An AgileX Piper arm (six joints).
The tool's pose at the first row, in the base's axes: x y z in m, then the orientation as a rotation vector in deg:
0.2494, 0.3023, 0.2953, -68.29, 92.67, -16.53
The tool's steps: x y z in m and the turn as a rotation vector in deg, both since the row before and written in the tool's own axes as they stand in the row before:
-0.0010, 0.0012, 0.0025, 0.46, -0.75, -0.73
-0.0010, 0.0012, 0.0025, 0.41, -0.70, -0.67
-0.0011, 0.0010, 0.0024, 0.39, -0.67, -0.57
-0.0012, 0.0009, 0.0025, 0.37, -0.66, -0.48
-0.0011, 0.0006, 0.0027, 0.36, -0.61, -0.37
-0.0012, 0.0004, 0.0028, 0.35, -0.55, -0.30
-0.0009, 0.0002, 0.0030, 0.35, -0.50, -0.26
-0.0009, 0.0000, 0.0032, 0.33, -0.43, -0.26
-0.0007, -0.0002, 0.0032, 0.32, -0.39, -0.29
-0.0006, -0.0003, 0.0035, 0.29, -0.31, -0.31
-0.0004, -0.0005, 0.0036, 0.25, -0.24, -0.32
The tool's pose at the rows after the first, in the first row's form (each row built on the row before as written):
0.2508, 0.3046, 0.2940, -68.53, 91.47, -16.87
0.2522, 0.3069, 0.2927, -68.75, 90.36, -17.17
0.2536, 0.3091, 0.2917, -68.90, 89.34, -17.40
0.2551, 0.3114, 0.2908, -68.99, 88.38, -17.56
0.2569, 0.3136, 0.2900, -69.00, 87.53, -17.68
0.2589, 0.3158, 0.2894, -68.96, 86.78, -17.78
0.2612, 0.3178, 0.2887, -68.89, 86.09, -17.88
0.2638, 0.3198, 0.2882, -68.83, 85.47, -18.01
0.2665, 0.3216, 0.2877, -68.80, 84.87, -18.18
0.2695, 0.3234, 0.2872, -68.81, 84.34, -18.40
0.2728, 0.3250, 0.2867, -68.86, 83.87, -18.64

